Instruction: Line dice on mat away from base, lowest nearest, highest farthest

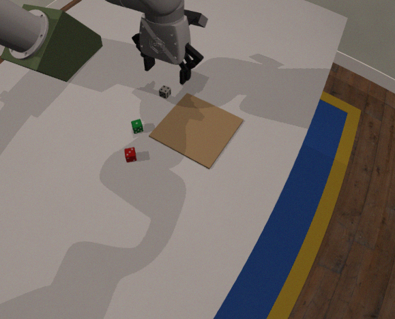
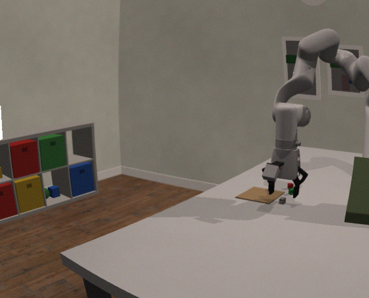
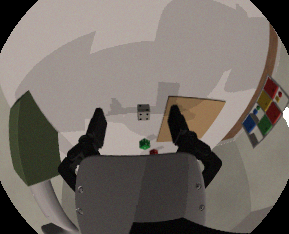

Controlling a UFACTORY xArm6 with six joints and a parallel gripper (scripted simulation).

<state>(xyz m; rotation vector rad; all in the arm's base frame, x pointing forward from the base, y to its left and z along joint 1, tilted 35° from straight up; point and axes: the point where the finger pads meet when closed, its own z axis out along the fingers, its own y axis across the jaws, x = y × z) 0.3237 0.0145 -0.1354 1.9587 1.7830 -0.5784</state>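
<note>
Right now my hand is 4 cm above the white die, 3 cm to the left of it and 1 cm short of it. The rest, counted from my hand: red die: 20 cm to the right, 4 cm below, 2 cm ahead; then tan mat: 11 cm ahead, 8 cm to the right, 5 cm below; then green die: 14 cm to the right, 4 cm below.
</note>
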